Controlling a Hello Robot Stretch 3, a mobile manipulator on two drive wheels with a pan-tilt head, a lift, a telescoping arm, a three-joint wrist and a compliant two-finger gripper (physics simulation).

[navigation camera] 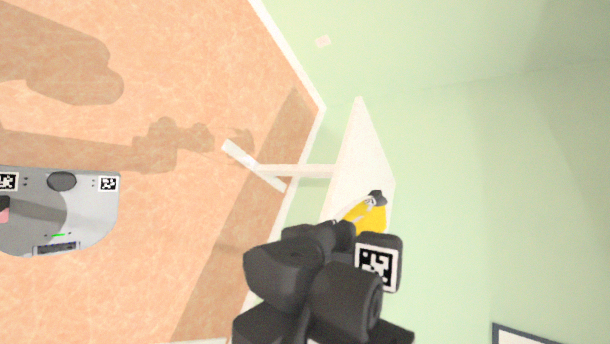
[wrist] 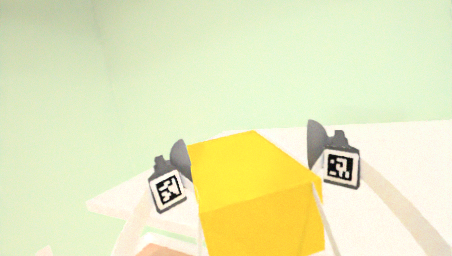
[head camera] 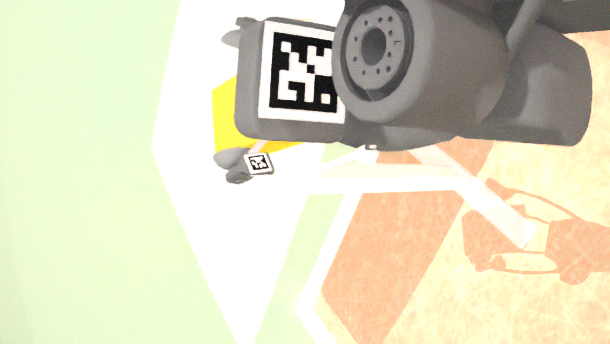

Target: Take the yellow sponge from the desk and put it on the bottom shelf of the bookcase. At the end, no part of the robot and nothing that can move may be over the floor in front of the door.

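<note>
My gripper (wrist: 246, 147) (head camera: 226, 100) is shut on the yellow sponge (wrist: 246, 183) (head camera: 222, 117) (navigation camera: 362, 216), a block that fills the gap between the two fingers. It holds the sponge over the near end of the white desk top (wrist: 404, 158) (head camera: 238, 235) (navigation camera: 360, 148). In the head view the wrist body with its large marker hides most of the sponge.
The desk's white legs and crossbar (head camera: 383, 183) (navigation camera: 297, 170) stand over the orange floor (navigation camera: 186, 74). A green wall (wrist: 210, 53) lies behind the desk. My base (navigation camera: 94, 211) shows at the left edge. A framed picture's corner (navigation camera: 512, 333) is at the lower right.
</note>
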